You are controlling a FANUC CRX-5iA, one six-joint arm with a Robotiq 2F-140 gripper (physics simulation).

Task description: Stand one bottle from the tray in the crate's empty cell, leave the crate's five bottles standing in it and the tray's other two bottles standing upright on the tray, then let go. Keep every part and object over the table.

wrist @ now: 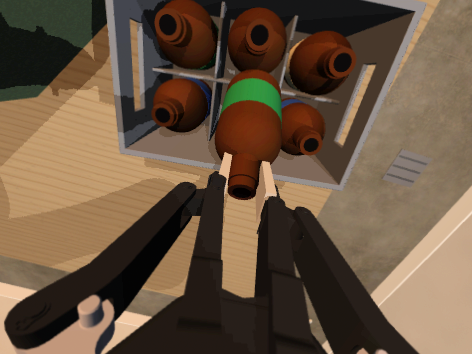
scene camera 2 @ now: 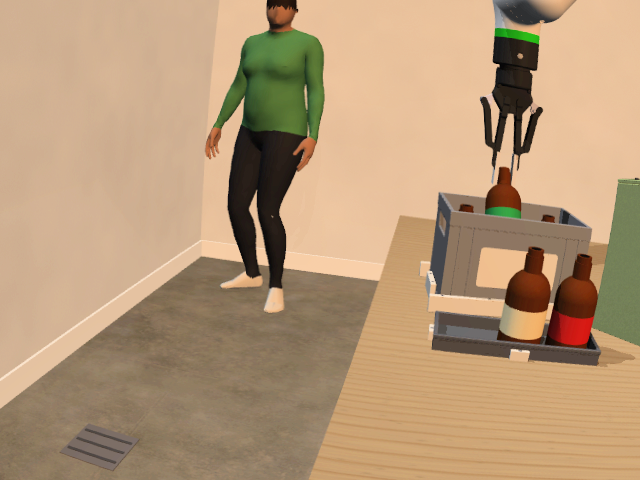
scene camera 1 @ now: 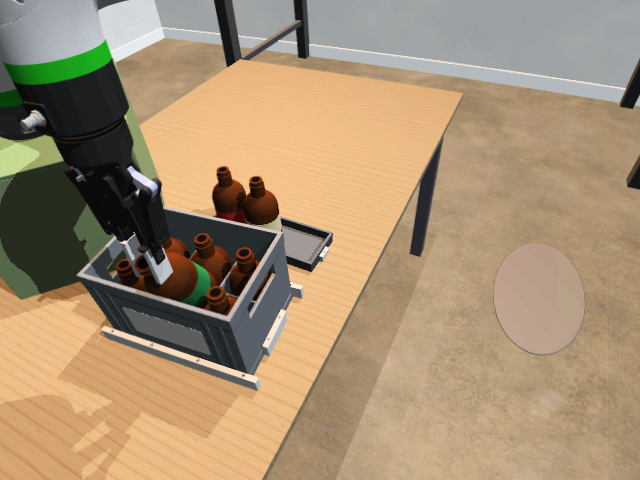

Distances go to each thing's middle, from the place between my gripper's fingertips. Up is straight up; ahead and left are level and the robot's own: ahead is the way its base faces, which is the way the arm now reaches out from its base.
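Labels:
Counting from my hand, I find the crate rail [scene camera 1: 249, 381] 190 mm below, 10 mm behind and 30 mm to the right. The red-label bottle [scene camera 2: 576, 298] is 120 mm below my hand, and it is also 310 mm to the left of my hand and 100 mm behind it.

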